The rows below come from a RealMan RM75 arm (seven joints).
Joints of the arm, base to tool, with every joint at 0 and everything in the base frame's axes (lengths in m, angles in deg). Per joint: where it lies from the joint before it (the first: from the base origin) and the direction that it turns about. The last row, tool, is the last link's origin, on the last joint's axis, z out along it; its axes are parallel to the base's.
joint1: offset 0 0 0.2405 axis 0 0 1
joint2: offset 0 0 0 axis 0 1 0
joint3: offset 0 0 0.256 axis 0 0 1
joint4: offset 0 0 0 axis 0 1 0
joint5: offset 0 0 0.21 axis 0 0 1
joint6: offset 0 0 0 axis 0 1 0
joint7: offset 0 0 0.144 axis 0 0 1
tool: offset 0 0 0
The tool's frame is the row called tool.
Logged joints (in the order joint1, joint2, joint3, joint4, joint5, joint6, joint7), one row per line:
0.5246 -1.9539 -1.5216 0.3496 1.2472 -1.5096 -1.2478
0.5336 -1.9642 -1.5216 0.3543 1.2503 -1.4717 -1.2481
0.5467 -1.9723 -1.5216 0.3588 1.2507 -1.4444 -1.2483
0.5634 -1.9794 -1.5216 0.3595 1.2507 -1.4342 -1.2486
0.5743 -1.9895 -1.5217 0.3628 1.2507 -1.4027 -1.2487
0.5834 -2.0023 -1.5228 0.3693 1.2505 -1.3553 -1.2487
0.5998 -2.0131 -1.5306 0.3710 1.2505 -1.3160 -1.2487
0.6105 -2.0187 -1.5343 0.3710 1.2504 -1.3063 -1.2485
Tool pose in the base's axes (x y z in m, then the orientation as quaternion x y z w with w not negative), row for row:
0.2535 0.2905 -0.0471 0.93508 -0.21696 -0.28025 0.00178
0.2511 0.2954 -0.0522 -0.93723 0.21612 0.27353 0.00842
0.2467 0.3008 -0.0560 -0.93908 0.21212 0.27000 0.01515
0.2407 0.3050 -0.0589 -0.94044 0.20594 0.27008 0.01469
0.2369 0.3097 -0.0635 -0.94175 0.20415 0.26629 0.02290
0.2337 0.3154 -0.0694 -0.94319 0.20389 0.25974 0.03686
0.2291 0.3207 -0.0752 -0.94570 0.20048 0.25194 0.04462
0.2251 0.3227 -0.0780 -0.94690 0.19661 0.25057 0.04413
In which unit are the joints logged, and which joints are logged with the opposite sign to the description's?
The joints are logged in radians. Opposite sign: joint2, joint4, joint5, joint7.
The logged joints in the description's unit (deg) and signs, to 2 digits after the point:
30.06 111.95 -87.18 -20.03 -71.46 -86.49 71.49
30.57 112.54 -87.18 -20.30 -71.64 -84.32 71.51
31.32 113.00 -87.18 -20.56 -71.66 -82.76 71.52
32.28 113.41 -87.18 -20.60 -71.66 -82.17 71.54
32.90 113.99 -87.19 -20.79 -71.66 -80.37 71.55
33.43 114.72 -87.25 -21.16 -71.65 -77.65 71.55
34.37 115.34 -87.70 -21.26 -71.65 -75.40 71.55
34.98 115.66 -87.91 -21.26 -71.64 -74.85 71.53

